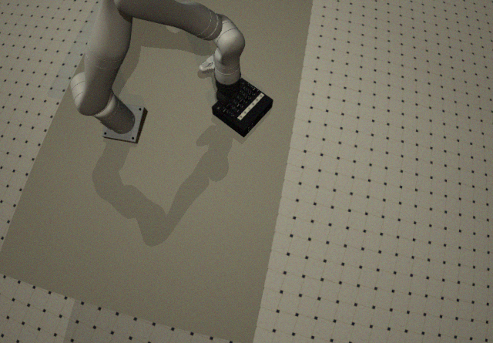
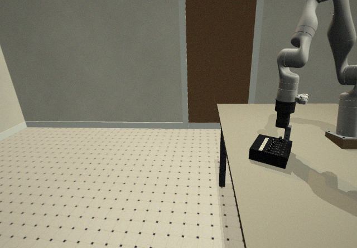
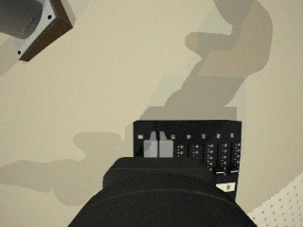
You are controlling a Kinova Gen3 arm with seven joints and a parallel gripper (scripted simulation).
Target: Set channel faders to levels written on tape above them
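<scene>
The master fader cap lies 10 mm ahead of my hand, 30 mm to the right of it and 30 mm below it.
</scene>
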